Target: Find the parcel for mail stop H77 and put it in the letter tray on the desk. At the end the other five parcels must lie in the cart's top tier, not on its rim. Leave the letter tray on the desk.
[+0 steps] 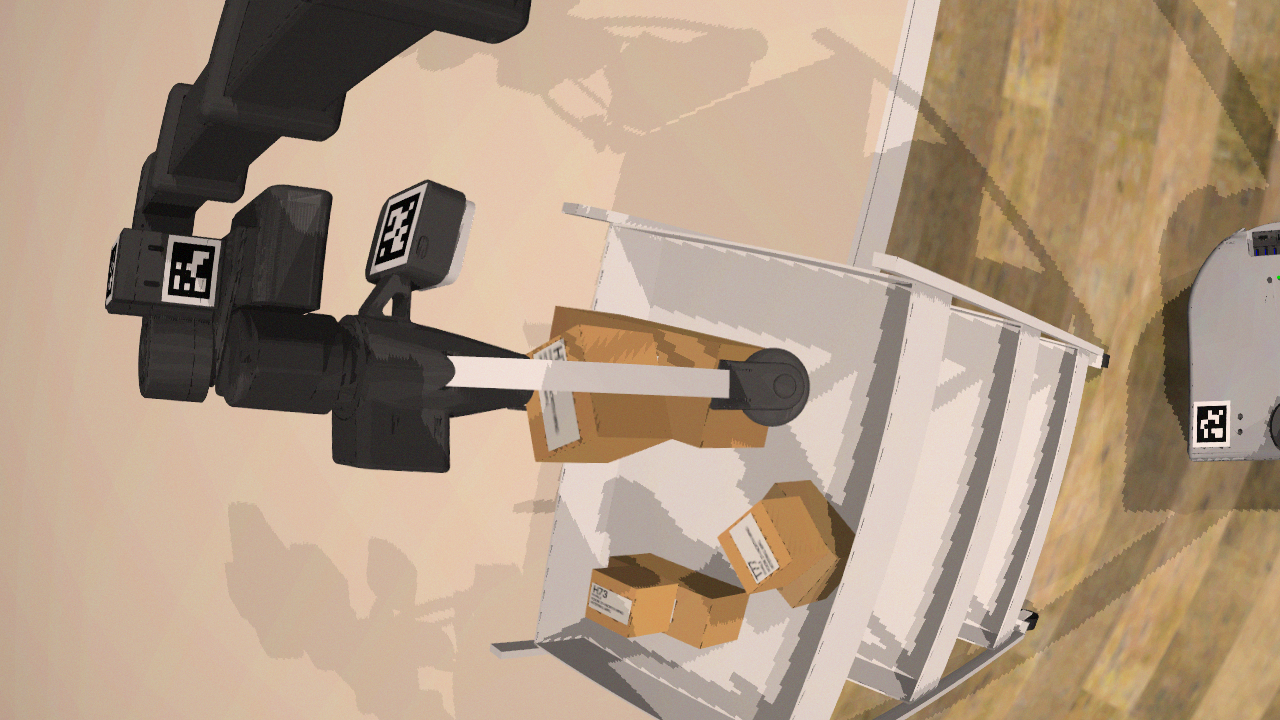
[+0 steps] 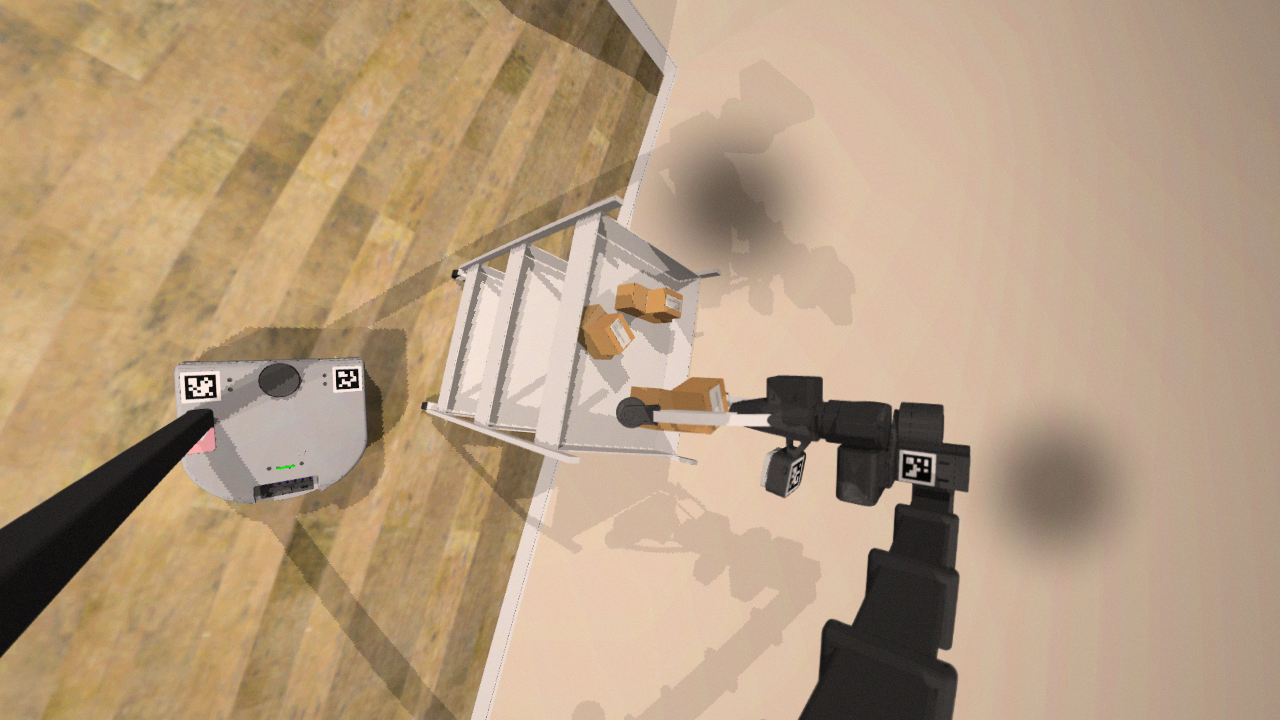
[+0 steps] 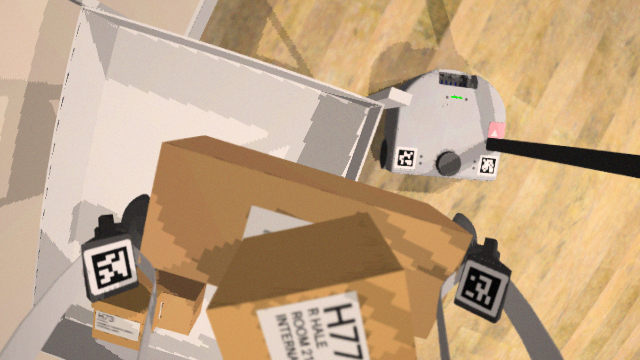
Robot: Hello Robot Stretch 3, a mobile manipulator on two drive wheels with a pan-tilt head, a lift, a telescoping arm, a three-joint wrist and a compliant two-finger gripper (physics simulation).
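Frame: origin at the robot's base, x back, y left, z down, level; millimetres.
Seen in the pictures: gripper, between the fingertips: (image 1: 681,393); robot's base, origin of its link: (image 2: 280,378).
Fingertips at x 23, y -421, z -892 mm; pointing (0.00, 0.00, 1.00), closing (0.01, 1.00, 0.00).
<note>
Offsets run from my fingertips to a thing's top centre. "*": to the spot under its first point.
My gripper (image 1: 774,386) (image 2: 633,411) (image 3: 302,232) is shut on a large brown parcel {dx +10, dy +2, dz -49 mm} (image 1: 738,436) (image 2: 648,395) (image 3: 190,200), its label mostly covered. The H77 parcel {dx -6, dy +9, dz -99 mm} (image 1: 617,425) (image 2: 698,398) (image 3: 310,280) rests against it on the palm side, between the fingers. Both are over one end of the cart's top tier {* dx -59, dy +41, dz +175 mm} (image 1: 881,483) (image 2: 568,340) (image 3: 235,60); their exact height above it is unclear. At the other end lie the H73 parcel {dx -173, dy -194, dz +127 mm} (image 1: 648,617) (image 2: 666,304) (image 3: 117,327), a parcel touching it {dx -177, dy -191, dz +177 mm} (image 1: 711,617) (image 3: 180,310), and a tilted parcel {dx -108, dy -43, dz +129 mm} (image 1: 778,537) (image 2: 608,333), perhaps two. The letter tray and desk do not show.
Two lower tiers of the cart show below the top one. The robot's base (image 1: 1244,358) (image 2: 277,429) (image 3: 445,125) stands on the wood floor beside the cart. The mast (image 2: 107,501) (image 3: 565,157) rises from it. A beige wall is behind the cart.
</note>
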